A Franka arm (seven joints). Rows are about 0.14 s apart.
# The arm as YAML. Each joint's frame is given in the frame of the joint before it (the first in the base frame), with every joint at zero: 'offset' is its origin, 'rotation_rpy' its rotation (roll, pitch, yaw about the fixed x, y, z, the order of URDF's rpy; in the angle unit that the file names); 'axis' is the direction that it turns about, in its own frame. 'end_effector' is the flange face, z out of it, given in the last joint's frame.
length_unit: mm
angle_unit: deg
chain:
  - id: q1
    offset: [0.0, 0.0, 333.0]
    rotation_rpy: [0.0, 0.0, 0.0]
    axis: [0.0, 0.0, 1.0]
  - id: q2
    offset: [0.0, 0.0, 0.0]
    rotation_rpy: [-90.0, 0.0, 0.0]
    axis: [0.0, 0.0, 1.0]
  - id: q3
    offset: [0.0, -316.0, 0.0]
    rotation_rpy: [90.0, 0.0, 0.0]
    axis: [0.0, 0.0, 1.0]
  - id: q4
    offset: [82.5, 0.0, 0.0]
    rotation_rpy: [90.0, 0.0, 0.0]
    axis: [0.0, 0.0, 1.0]
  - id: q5
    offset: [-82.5, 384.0, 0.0]
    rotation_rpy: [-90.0, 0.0, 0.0]
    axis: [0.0, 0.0, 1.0]
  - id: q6
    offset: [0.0, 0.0, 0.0]
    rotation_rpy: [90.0, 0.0, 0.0]
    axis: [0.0, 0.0, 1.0]
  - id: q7
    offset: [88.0, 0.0, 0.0]
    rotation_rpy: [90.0, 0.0, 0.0]
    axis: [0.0, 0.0, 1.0]
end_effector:
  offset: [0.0, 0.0, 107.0]
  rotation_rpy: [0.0, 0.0, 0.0]
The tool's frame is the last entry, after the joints.
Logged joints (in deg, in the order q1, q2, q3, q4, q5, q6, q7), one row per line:
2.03 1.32 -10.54 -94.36 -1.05 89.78 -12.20
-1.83 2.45 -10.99 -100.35 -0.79 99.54 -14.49
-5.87 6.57 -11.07 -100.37 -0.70 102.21 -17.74
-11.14 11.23 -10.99 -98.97 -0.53 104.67 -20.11
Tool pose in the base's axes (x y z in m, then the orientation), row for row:
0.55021 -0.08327 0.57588 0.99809 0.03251 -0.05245 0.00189
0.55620 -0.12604 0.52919 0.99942 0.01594 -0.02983 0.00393
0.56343 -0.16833 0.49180 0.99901 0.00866 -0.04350 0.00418
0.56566 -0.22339 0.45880 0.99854 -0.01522 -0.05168 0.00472
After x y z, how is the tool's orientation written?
As a quaternion, x y z w.
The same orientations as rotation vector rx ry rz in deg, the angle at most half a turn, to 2 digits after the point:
179.44 5.84 -9.43
179.45 2.86 -5.36
179.34 1.55 -7.81
179.20 -2.73 -9.27

